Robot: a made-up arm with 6 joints. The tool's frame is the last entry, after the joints.
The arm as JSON. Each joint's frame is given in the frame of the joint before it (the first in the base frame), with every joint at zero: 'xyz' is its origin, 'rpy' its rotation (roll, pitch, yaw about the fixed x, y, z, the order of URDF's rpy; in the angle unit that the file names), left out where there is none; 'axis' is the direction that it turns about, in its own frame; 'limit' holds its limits. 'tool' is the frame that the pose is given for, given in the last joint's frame.
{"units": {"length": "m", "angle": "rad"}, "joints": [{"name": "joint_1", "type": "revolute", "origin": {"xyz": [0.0, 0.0, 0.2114]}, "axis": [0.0, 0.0, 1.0], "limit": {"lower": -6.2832, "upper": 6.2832}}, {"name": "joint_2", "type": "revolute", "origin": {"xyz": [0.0, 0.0, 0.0]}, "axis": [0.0, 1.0, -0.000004], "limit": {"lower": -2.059, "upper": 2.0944}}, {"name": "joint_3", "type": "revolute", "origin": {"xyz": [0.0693, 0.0, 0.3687]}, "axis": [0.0, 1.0, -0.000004], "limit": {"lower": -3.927, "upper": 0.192}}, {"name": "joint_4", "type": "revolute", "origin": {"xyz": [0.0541, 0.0, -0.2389]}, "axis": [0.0, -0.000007, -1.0], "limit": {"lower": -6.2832, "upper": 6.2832}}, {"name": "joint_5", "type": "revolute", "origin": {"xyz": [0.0, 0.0, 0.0]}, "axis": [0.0, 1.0, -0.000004], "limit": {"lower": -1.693, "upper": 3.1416}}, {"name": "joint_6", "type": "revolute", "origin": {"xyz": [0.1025, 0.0, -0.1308]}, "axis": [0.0, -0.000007, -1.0], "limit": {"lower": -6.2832, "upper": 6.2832}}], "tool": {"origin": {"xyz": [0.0, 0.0, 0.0], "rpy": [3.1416, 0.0, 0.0]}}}
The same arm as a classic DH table. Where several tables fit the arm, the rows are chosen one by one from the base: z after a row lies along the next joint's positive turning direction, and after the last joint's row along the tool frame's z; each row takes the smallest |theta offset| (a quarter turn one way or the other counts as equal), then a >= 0, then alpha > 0; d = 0 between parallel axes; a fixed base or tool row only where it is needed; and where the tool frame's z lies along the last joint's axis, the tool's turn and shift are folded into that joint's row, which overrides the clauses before.
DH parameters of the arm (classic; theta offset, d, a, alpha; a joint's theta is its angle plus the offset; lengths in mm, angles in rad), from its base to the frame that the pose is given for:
joint_1: 0 211.4 0 -1.5708
joint_2: -1.385 0 375.2 0
joint_3: 1.385 0 54.1 -1.5708
joint_4: 0 238.9 0 1.5708
joint_5: 0 0 102.5 -1.5708
joint_6: 0 130.8 0 0
Joint limits (rad, base to tool): -6.2832..6.2832 -2.059..2.0944 -3.927..0.192 -6.2832..6.2832 -1.693..3.1416 -6.2832..6.2832

